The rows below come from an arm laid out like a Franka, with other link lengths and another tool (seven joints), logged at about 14 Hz.
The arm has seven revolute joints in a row. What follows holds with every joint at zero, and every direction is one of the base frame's. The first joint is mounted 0.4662 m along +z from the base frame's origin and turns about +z. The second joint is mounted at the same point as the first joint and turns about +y. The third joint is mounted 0.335 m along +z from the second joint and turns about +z. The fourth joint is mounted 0.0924 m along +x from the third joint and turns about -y. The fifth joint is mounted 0.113 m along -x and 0.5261 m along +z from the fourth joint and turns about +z. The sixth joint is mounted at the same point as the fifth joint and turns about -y. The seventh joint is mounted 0.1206 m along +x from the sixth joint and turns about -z. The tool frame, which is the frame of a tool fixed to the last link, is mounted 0.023 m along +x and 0.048 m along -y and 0.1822 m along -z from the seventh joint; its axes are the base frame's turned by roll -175.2, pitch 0 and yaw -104.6 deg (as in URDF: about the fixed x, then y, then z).
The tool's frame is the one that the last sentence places.
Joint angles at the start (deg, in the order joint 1, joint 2, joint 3, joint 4, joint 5, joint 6, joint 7):
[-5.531, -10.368, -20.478, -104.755, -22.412, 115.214, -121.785]
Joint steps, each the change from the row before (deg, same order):
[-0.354, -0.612, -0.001, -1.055, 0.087, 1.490, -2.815]
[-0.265, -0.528, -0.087, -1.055, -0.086, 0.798, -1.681]
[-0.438, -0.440, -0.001, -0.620, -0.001, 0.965, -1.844]
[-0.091, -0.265, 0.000, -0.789, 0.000, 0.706, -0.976]
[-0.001, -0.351, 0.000, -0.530, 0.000, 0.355, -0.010]
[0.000, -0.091, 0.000, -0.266, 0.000, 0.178, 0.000]
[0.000, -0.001, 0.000, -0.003, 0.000, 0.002, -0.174]
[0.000, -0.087, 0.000, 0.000, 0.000, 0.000, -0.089]
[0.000, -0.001, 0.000, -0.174, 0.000, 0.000, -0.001]
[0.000, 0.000, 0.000, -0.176, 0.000, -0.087, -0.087]
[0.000, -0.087, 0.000, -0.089, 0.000, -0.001, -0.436]
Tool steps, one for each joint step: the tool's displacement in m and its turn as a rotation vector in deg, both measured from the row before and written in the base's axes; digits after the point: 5 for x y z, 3 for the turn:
[-0.00374, -0.00042, -0.00203, -0.653, 0.172, 2.681]
[-0.00456, -0.00156, -0.00508, -0.309, 0.457, 1.471]
[-0.00406, -0.00284, -0.00003, -0.546, 0.044, 1.537]
[-0.00135, 0.00088, -0.00488, -0.169, 0.232, 1.046]
[-0.00125, 0.00102, -0.00126, 0.058, -0.181, 0.157]
[-0.00023, 0.00048, -0.00169, 0.040, -0.008, 0.075]
[-0.00011, 0.00010, -0.00009, -0.040, 0.072, 0.154]
[-0.00046, 0.00010, 0.00104, -0.031, -0.050, 0.078]
[-0.00014, 0.00026, -0.00222, 0.078, 0.154, 0.014]
[-0.00040, 0.00030, -0.00258, 0.093, 0.268, 0.064]
[-0.00074, 0.00043, -0.00025, -0.068, 0.172, 0.392]

